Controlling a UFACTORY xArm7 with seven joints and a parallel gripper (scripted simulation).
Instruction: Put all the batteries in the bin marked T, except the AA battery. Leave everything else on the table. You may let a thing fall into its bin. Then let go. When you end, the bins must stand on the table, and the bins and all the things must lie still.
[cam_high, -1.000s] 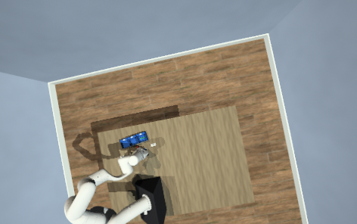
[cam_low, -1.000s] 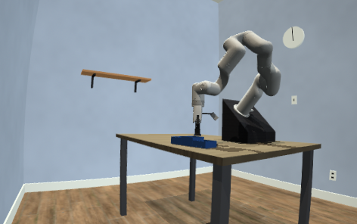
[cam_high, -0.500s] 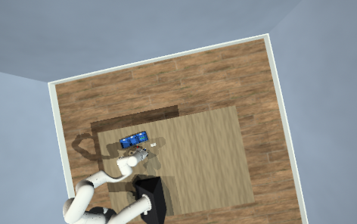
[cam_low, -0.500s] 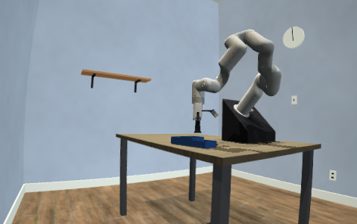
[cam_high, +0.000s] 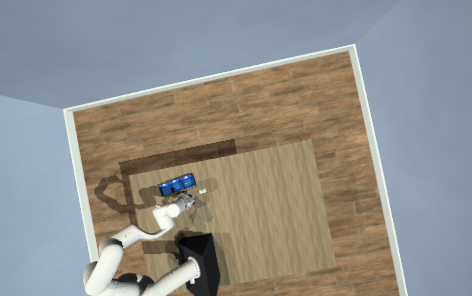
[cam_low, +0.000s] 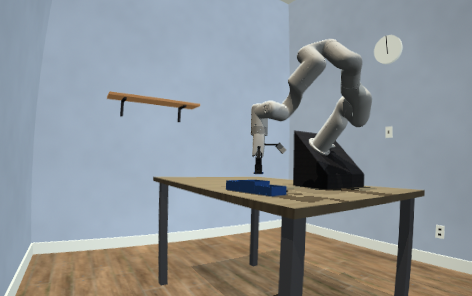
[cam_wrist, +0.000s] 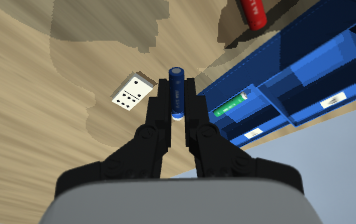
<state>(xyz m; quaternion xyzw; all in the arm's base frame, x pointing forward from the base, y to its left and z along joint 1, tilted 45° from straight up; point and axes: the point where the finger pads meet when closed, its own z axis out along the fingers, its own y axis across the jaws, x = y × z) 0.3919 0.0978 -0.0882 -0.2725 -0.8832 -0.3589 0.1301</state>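
Right now the small green battery is 90 mm ahead of my hand, 10 mm to the left of it and 80 mm below it. Round my hand: red battery (70 mm to the left, 80 mm below); then small blue battery (20 mm below); then white domino (10 mm ahead, 80 mm to the right, 80 mm below).
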